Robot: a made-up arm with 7 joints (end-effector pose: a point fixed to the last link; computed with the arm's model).
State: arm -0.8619 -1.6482 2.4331 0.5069 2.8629 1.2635 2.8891
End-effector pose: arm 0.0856 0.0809 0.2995 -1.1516 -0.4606 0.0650
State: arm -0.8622 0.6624 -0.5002 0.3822 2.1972 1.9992 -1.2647
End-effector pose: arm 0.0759 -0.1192 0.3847 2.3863 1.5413 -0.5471
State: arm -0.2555 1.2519 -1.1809 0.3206 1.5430 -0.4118 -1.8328
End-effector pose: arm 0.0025 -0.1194 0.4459 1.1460 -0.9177 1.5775
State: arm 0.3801 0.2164 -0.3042 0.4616 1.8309 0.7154 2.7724
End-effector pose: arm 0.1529 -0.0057 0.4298 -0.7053 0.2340 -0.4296
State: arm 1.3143 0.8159 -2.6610 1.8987 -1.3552 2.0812 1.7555
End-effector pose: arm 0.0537 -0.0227 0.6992 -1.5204 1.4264 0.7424
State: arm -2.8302 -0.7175 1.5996 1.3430 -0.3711 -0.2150 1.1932
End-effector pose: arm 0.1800 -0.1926 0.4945 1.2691 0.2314 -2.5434
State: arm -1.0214 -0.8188 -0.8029 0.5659 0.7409 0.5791 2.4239
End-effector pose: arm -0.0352 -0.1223 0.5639 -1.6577 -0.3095 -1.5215
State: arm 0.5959 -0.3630 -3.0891 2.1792 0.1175 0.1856 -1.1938
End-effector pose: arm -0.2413 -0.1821 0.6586 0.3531 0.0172 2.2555
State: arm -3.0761 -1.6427 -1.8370 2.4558 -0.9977 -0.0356 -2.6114
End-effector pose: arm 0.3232 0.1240 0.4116 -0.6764 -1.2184 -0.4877
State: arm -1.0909 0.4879 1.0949 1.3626 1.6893 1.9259 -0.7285
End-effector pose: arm 0.2149 -0.0189 0.5623 0.2607 1.9396 0.7761
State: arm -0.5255 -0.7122 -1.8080 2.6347 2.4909 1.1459 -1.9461
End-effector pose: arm -0.2811 0.0228 0.7147 0.3797 -1.9763 -1.4833
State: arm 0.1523 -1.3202 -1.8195 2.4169 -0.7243 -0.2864 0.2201
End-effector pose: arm -0.3082 -0.2132 0.4658 -1.5891 1.1533 1.8577
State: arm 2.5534 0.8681 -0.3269 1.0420 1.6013 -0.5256 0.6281
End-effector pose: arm -0.1624 0.1209 0.3644 -0.0043 1.7567 -1.1326
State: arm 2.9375 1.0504 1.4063 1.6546 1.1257 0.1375 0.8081
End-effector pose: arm -0.2279 -0.2084 0.5659 -2.9205 0.3842 -1.0049
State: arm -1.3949 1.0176 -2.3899 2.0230 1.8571 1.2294 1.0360
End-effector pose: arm -0.0873 -0.2600 0.6666 -2.2286 0.8501 0.9865
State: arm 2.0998 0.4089 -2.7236 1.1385 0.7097 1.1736 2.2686
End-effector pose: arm 0.1682 -0.0513 0.6187 -1.4509 -1.1020 0.1979
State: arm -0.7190 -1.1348 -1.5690 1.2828 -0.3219 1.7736 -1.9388
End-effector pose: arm -0.2073 -0.1143 0.4560 0.1944 1.0629 -1.7809
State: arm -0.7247 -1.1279 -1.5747 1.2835 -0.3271 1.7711 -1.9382
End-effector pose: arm -0.2084 -0.1128 0.4555 0.1995 1.0777 -1.7873
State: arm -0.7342 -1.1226 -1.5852 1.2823 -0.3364 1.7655 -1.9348
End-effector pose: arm -0.2101 -0.1102 0.4537 0.2121 1.0976 -1.7980
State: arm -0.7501 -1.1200 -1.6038 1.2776 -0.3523 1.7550 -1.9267
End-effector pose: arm -0.2125 -0.1055 0.4497 0.2377 1.1258 -1.8146
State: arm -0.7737 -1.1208 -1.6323 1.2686 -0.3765 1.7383 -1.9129
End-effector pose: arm -0.2157 -0.0983 0.4430 0.2792 1.1638 -1.8379
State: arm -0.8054 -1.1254 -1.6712 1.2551 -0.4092 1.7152 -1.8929
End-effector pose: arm -0.2192 -0.0882 0.4335 0.3381 1.2107 -1.8664
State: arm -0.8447 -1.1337 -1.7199 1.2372 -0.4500 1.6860 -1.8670
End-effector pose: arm -0.2222 -0.0753 0.4214 0.4140 1.2648 -1.8976
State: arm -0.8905 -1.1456 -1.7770 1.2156 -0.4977 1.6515 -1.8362
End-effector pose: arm -0.2238 -0.0598 0.4074 0.5045 1.3224 -1.9284
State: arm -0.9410 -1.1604 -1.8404 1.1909 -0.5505 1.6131 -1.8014
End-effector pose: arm -0.2233 -0.0426 0.3921 0.6062 1.3799 -1.9553
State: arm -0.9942 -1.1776 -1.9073 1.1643 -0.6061 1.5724 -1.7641
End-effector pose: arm -0.2201 -0.0249 0.3764 0.7142 1.4331 -1.9764
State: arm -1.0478 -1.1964 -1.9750 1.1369 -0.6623 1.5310 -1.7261
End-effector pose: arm -0.2142 -0.0077 0.3610 0.8226 1.4787 -1.9908
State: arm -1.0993 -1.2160 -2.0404 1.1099 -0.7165 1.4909 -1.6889
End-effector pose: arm -0.2062 0.0078 0.3467 0.9260 1.5144 -1.9988
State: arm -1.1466 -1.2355 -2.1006 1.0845 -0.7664 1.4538 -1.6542
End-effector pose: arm -0.1969 0.0207 0.3341 1.0194 1.5395 -2.0021
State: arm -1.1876 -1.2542 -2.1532 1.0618 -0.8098 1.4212 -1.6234
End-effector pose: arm -0.1874 0.0307 0.3235 1.0991 1.5543 -2.0023
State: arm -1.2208 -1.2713 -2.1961 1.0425 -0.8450 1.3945 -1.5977
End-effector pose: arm -0.1787 0.0376 0.3150 1.1625 1.5604 -2.0010
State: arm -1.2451 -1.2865 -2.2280 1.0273 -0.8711 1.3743 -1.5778
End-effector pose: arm -0.1717 0.0418 0.3088 1.2084 1.5596 -1.9996
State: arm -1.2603 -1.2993 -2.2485 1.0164 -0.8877 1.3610 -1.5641
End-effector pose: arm -0.1669 0.0437 0.3045 1.2370 1.5541 -1.9986
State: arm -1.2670 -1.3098 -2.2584 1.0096 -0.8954 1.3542 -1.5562
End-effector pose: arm -0.1641 0.0436 0.3021 1.2501 1.5453 -1.9981
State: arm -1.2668 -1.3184 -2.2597 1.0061 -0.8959 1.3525 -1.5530
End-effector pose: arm -0.1632 0.0422 0.3010 1.2509 1.5343 -1.9982
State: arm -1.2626 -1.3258 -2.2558 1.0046 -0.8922 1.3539 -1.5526
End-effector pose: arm -0.1634 0.0400 0.3008 1.2445 1.5223 -1.9985
